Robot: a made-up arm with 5 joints.
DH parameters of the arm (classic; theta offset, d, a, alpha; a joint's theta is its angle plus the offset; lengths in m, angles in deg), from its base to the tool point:
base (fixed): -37.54 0 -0.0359 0
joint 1: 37.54 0.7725 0.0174 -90
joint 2: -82.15 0 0.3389 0
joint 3: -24.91 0 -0.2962 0
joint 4: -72.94 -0.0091 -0.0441 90
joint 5: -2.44 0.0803 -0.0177 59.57
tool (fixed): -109.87 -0.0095 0 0
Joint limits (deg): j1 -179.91..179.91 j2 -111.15..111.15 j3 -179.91..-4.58 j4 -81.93..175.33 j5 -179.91..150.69
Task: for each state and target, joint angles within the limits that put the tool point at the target. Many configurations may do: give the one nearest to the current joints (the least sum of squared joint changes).
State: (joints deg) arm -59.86 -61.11 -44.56 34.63 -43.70
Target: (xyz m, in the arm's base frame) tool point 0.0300 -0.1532 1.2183
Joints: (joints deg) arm -74.35 -40.66 -59.86 29.54 -41.38
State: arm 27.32 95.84 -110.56 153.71 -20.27
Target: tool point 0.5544 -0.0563 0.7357
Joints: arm -8.13 70.57 -138.02 141.06 -19.16
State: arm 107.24 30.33 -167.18 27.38 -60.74
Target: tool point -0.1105 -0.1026 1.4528
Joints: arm 60.61 -6.89 -179.91 0.96 -61.59
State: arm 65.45 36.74 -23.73 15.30 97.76
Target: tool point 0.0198 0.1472 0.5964
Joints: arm 80.70 52.82 -8.26 18.79 96.78
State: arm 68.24 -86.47 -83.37 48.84 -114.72
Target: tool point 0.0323 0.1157 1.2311
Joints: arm 55.75 -45.85 -68.43 47.85 -115.93
